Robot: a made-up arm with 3 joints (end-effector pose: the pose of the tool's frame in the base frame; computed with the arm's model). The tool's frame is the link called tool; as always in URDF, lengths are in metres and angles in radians. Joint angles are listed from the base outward.
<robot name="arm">
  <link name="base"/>
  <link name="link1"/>
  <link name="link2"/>
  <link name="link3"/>
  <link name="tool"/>
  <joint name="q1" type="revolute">
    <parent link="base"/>
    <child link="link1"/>
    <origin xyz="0 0 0.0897" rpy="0 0 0"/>
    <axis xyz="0 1 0"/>
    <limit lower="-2.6" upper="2.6" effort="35" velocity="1"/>
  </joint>
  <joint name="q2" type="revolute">
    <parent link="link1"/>
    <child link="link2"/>
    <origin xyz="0.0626 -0.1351 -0.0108" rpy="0 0 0"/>
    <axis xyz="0 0 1"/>
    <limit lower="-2.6" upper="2.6" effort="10" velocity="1"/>
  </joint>
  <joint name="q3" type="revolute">
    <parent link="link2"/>
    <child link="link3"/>
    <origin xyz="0.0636 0.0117 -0.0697" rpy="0 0 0"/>
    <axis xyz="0 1 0"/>
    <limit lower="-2.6" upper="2.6" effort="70" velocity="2.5"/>
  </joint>
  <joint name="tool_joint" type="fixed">
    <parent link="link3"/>
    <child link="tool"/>
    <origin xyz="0.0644 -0.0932 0.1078" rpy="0 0 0"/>
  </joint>
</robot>
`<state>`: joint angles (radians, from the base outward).
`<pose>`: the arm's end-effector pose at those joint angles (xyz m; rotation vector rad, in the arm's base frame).
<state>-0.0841 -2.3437 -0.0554</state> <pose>-0.0832 -0.1655 0.1135 0.0336 -0.0689 -2.3445</pose>
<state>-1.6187 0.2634 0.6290</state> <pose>0.0189 -0.1672 0.3476 -0.2475 -0.9838 0.1186</pose>
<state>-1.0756 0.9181 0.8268</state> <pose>0.1626 -0.0364 0.2753 -0.7493 -0.2310 0.5344</pose>
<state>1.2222 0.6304 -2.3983</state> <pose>-0.0872 -0.2344 -0.0109 0.6481 -1.1350 -0.1582</pose>
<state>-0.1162 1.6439 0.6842</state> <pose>0.1341 0.0520 0.0674 -0.6474 0.4328 1.5304</pose>
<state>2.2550 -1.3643 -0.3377</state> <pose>0.0323 -0.2386 0.0620 -1.5032 1.5735 -0.4232</pose>
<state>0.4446 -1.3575 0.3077</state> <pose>0.0159 -0.3064 0.0852 -0.0948 0.6311 -1.3824</pose>
